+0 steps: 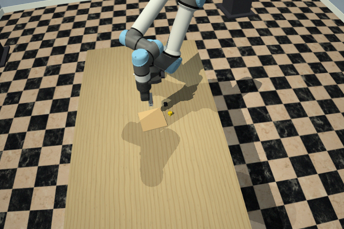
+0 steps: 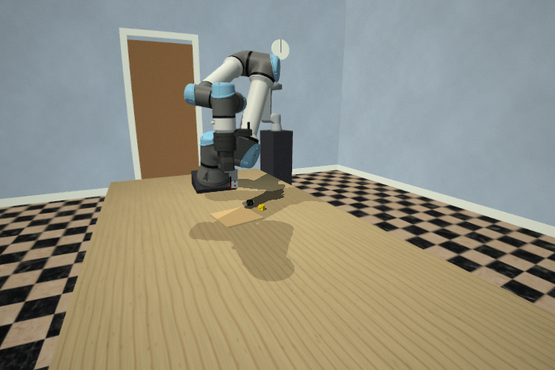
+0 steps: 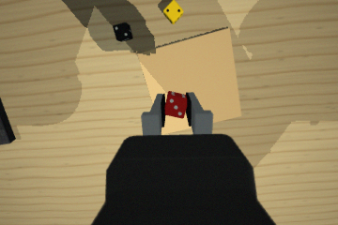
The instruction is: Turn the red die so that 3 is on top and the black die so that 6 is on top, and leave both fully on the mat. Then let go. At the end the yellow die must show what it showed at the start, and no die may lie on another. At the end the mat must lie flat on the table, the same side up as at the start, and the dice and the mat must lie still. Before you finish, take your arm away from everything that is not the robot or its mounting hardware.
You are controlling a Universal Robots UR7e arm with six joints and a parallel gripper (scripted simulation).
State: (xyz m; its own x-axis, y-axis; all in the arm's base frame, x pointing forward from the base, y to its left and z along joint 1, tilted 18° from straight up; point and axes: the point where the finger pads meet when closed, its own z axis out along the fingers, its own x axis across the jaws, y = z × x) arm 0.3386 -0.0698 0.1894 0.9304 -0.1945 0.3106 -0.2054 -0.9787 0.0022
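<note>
Now: hand 30 mm short of the tan mat, 10 mm to the left of it and 120 mm above it. Also, from my hand: black die 50 mm behind, 90 mm to the left, 110 mm below; then red die 10 mm below; then yellow die 20 mm ahead, 100 mm to the left, 110 mm below.
</note>
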